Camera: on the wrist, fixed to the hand. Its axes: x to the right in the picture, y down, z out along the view.
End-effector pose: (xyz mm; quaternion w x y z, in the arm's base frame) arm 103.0 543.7 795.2 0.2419 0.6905 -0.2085 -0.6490
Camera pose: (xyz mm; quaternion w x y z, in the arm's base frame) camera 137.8 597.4 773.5 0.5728 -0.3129 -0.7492 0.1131
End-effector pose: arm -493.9 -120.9 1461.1 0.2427 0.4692 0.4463 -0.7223
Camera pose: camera -513.5 -62.7 1489.3 0.7756 0.3151 -0.5314 0.1296
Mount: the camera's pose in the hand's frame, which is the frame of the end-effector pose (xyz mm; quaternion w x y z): -12.6 -55.0 -37.2 0.0053 0.0386 -0.1867 0.9816
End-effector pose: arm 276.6 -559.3 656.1 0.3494 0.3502 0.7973 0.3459
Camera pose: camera 235.9 -609.1 635.5 0.2023 -0.8626 0.3914 -0.2487
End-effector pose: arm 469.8 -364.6 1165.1 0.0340 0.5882 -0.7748 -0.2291
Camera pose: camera 534.9 -375.8 1179.3 0.0577 -0.7989 -0.5967 -0.0478
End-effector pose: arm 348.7 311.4 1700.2 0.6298 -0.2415 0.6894 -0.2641
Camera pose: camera 312.8 281.1 1748.8 0.4006 0.6505 0.1129 0.6353
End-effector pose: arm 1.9 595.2 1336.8 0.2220 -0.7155 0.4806 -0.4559
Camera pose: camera -5.2 635.1 1390.9 0.5660 0.3914 0.6459 0.3305
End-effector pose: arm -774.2 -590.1 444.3 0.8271 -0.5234 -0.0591 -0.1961
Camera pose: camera -811.0 -640.5 470.3 0.2061 -0.0655 0.3515 0.9109
